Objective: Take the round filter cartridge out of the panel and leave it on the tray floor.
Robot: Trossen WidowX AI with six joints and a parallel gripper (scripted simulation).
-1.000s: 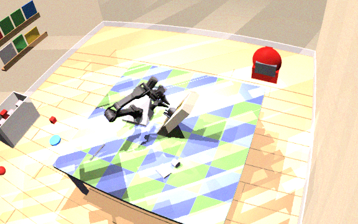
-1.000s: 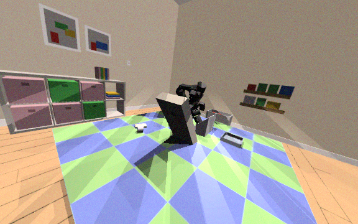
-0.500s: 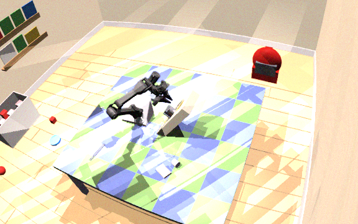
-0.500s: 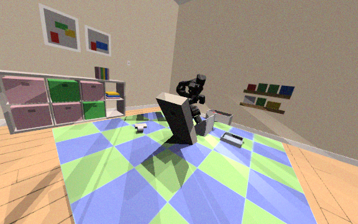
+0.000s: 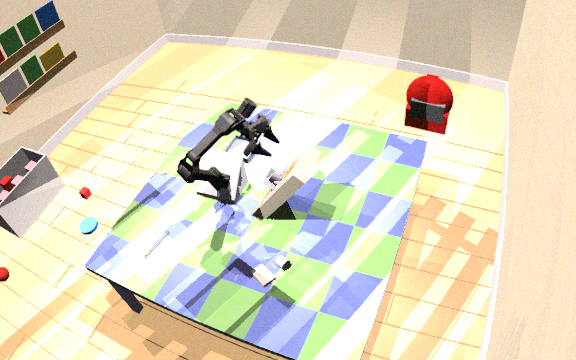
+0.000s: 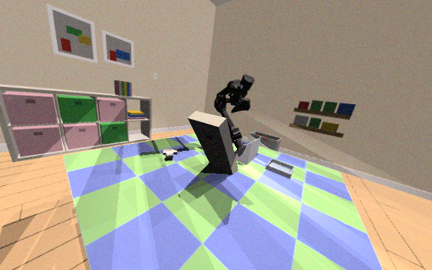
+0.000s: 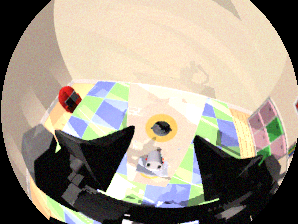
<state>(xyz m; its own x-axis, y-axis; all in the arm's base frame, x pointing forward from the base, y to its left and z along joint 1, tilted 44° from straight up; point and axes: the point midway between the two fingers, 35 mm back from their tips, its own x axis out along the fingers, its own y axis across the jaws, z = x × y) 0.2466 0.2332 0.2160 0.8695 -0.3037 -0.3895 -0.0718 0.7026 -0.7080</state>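
Now: gripper tip 2 cm past the round filter cartridge, 1 cm to the left of it and 16 cm above it. The rest, counted from my gripper tip: service panel (2 cm ahead, 18 cm below); then dark tray (38 cm behind, 26 cm to the left, 34 cm below).
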